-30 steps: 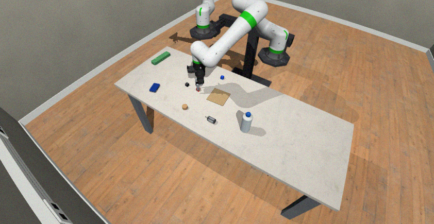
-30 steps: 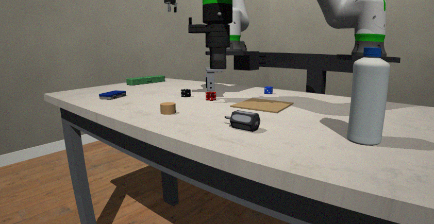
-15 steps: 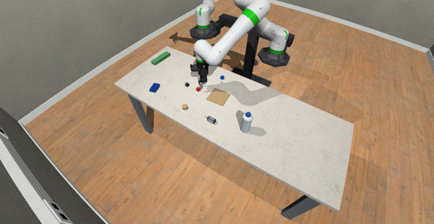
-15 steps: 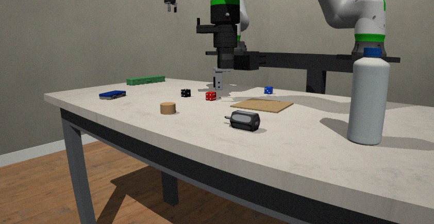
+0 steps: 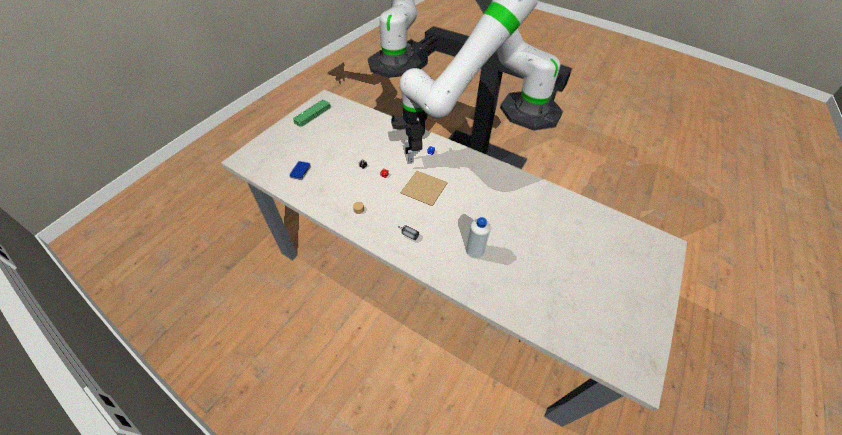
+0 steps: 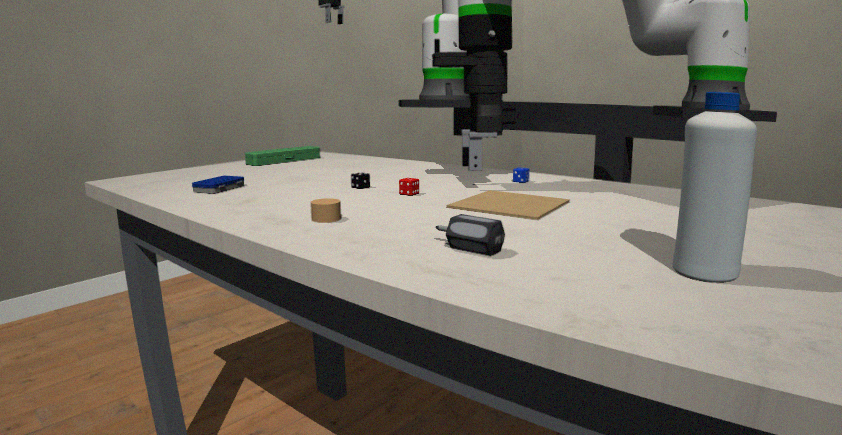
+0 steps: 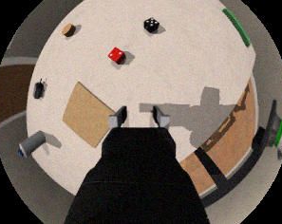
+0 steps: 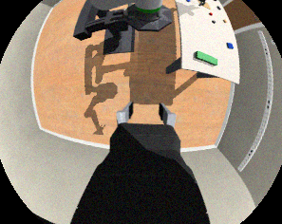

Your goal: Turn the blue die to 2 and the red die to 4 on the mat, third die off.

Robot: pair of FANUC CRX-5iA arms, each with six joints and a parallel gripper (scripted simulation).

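Right now my left hand is 110 mm past the blue die, 40 mm to the right of it and 40 mm above it. From my left hand the other things lie so: black die: 120 mm ahead, 160 mm to the right, 40 mm below; tan mat: 90 mm ahead, 130 mm to the left, 50 mm below; red die: 110 mm ahead, 50 mm to the right, 40 mm below.
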